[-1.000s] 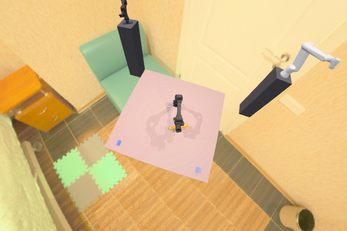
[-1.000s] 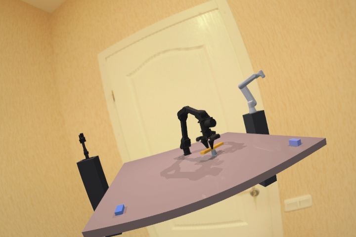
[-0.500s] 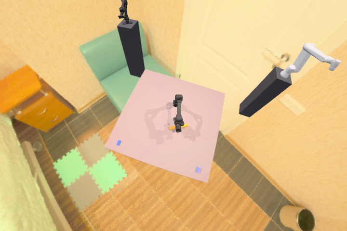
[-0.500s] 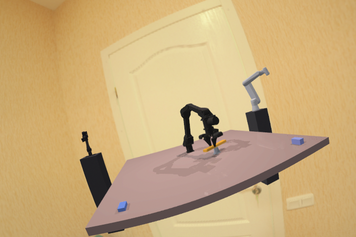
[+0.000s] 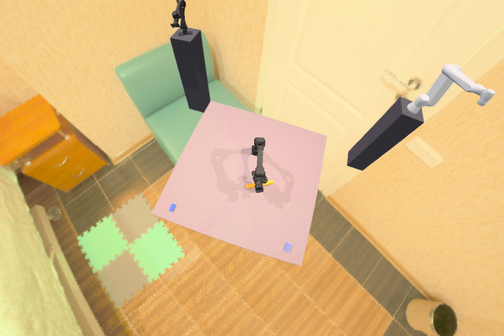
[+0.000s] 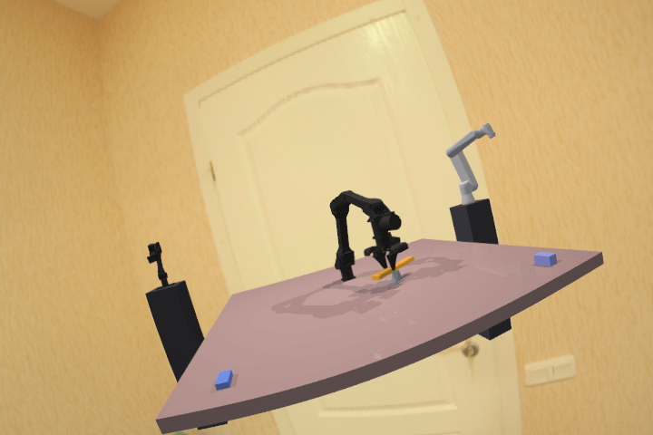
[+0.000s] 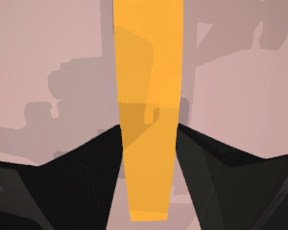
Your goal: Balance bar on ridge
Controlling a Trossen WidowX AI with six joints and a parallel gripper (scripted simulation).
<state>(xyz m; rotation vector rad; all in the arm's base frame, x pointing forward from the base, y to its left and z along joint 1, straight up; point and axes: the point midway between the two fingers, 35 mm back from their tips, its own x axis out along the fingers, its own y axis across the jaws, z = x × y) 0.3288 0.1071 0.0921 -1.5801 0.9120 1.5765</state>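
The yellow bar lies 2 cm to the left of my gripper tip and 1 cm behind it.
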